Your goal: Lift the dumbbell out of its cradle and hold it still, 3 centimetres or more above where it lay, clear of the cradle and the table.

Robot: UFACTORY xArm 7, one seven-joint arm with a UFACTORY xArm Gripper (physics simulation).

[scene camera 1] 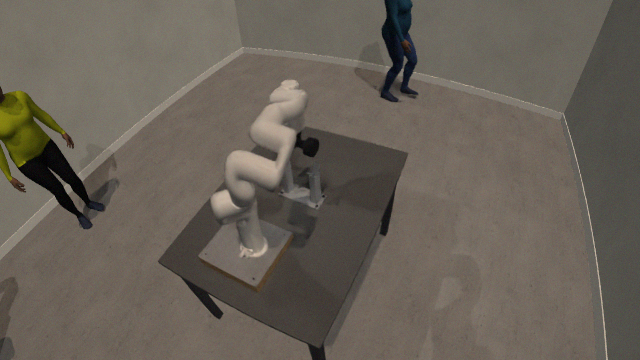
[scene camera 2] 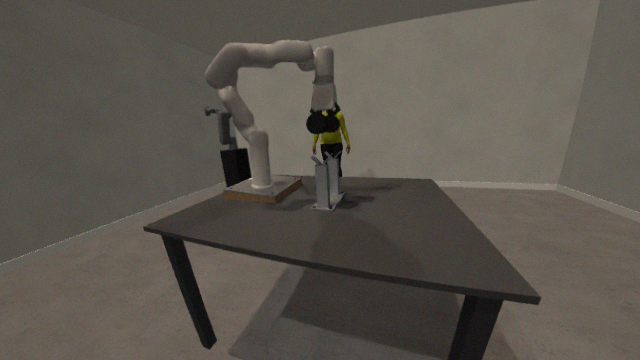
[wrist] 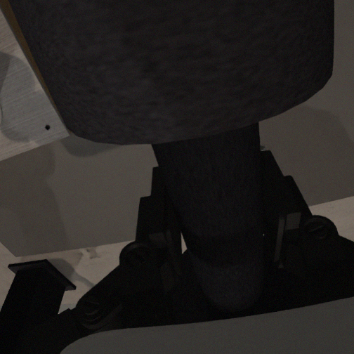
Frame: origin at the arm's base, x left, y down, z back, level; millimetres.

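Seen in the pictures: gripper, fingertip midpoint: point(scene camera 1: 295, 144); arm's base at its link origin: point(scene camera 1: 254, 246) point(scene camera 2: 263, 185).
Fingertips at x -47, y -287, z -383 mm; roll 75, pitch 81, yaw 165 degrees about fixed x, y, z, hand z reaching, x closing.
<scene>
Offsets run from my fingertips to a thing's top centre. Level surfaces: height alone.
The black dumbbell {dx -2, dy -57, dz -1 mm} point(scene camera 1: 310, 146) point(scene camera 2: 316, 123) point(wrist: 215, 200) hangs in the air, well above the cradle, with a wide gap between them in the scene camera 2 view. The cradle {dx -2, dy +110, dz -7 mm} point(scene camera 1: 314, 186) point(scene camera 2: 322, 185) is grey, with two uprights on a base plate, and its forks are bare. My gripper point(wrist: 213, 182) is shut on the dumbbell's handle, with one finger on each side of it in the wrist view. In scene camera 1 the arm hides the gripper and the dumbbell's far end.
The cradle stands on the dark table {dy +336 mm} point(scene camera 1: 340, 250) point(scene camera 2: 400, 240). The arm's base plate point(scene camera 1: 240, 255) point(scene camera 2: 250, 191) lies beside it. A person in yellow point(scene camera 1: 22, 130) point(scene camera 2: 332, 137) and one in blue point(scene camera 1: 398, 45) stand on the floor beyond the table.
</scene>
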